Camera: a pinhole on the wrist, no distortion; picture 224 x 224 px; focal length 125.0 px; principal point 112.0 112.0 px. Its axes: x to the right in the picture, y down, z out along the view. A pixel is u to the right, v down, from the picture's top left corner.
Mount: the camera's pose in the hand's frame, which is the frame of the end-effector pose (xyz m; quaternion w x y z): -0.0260 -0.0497 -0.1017 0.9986 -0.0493 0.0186 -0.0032
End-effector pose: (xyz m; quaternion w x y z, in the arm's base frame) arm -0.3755 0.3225 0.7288 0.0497 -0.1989 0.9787 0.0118
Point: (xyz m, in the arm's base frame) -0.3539 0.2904 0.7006
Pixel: 128 111
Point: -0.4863 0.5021 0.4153
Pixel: 133 174
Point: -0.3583 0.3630 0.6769
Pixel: 107 161
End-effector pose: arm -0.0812 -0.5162 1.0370 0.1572 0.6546 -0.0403 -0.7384
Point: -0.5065 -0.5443 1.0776
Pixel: 116 102
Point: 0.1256 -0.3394 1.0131
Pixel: behind the camera
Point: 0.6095 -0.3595 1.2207
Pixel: behind the camera
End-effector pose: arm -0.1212 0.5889 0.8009 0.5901 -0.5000 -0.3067 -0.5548
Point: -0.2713 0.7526 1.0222
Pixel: 171 25
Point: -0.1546 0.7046 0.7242
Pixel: 43 116
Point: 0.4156 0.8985 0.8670
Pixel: 126 214
